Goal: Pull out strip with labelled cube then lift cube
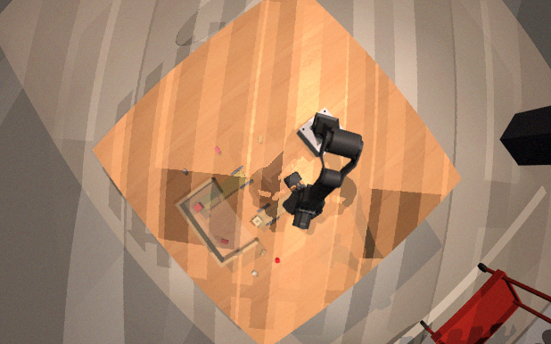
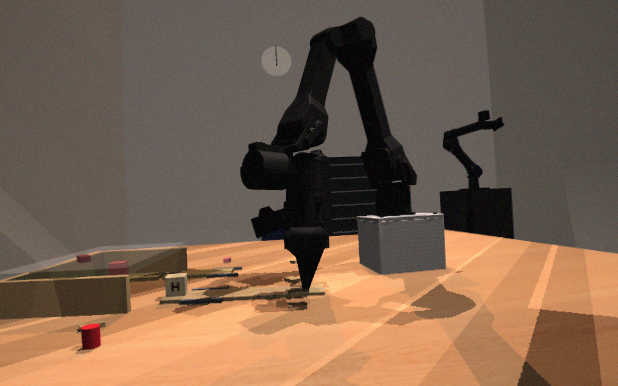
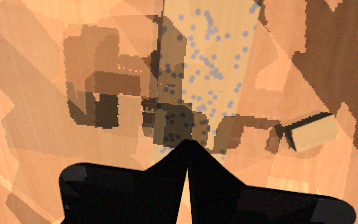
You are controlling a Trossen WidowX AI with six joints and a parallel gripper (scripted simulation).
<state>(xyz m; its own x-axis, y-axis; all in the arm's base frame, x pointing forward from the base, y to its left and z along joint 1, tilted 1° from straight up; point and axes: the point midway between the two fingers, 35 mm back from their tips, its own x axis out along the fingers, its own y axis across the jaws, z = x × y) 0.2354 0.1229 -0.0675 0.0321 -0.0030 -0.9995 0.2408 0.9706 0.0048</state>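
Right now my gripper tip is 9 cm short of the strip and 2 cm to the left of it. From my gripper tip the other things lie so: small tan block: 9 cm to the right; then labelled cube: 20 cm ahead, 6 cm to the right, 2 cm above.
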